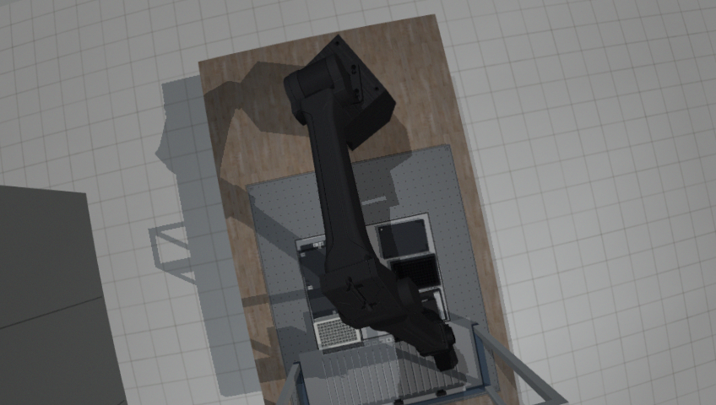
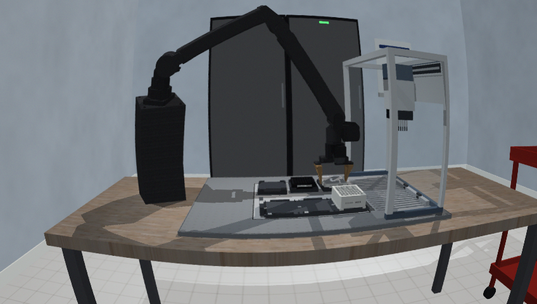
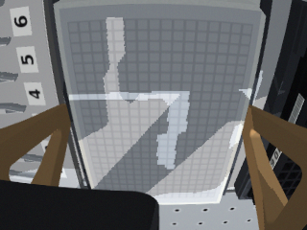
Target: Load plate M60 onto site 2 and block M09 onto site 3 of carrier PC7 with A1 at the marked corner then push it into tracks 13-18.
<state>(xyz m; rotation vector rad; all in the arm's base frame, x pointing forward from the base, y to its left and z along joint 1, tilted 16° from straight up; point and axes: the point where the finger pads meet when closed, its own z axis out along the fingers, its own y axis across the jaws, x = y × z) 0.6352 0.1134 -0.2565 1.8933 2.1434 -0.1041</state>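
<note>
Right now the nest S3 is 10 mm below my hand. Also, from my hand: black 96-well plate M06 (110 mm behind); dark carrier PC7 (270 mm to the right, 80 mm behind); nest S1 (220 mm behind, 30 mm to the right, 10 mm below).
</note>
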